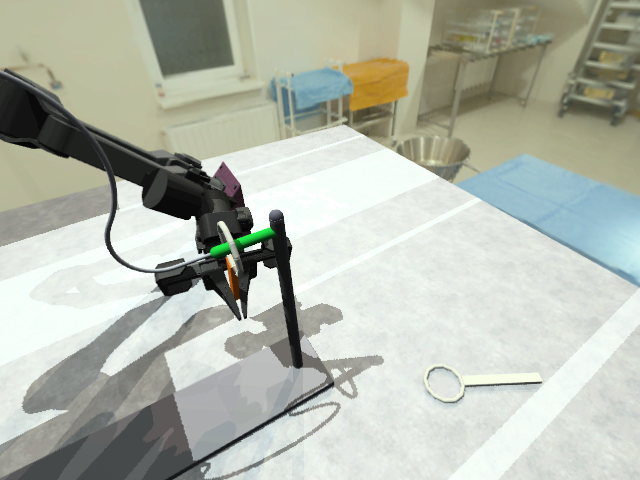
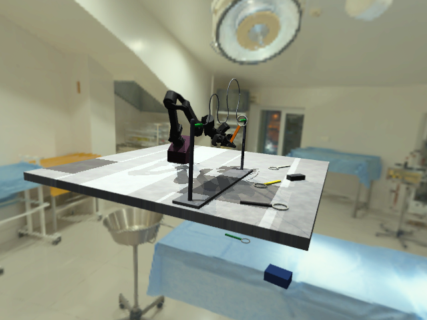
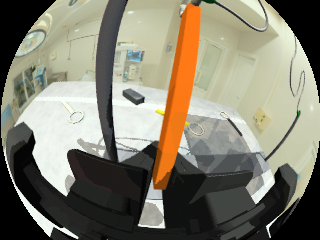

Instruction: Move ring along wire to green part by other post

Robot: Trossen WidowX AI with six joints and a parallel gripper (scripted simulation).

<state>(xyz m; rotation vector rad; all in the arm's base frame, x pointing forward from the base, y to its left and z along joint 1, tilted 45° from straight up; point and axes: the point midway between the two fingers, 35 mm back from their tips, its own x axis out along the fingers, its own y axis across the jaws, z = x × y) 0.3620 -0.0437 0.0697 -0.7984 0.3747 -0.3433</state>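
The ring with orange handle is 10 cm above my gripper tip and 1 cm ahead of it. From my gripper tip the other things lie so: black block: 32 cm ahead, 13 cm below, 5 cm to the left.
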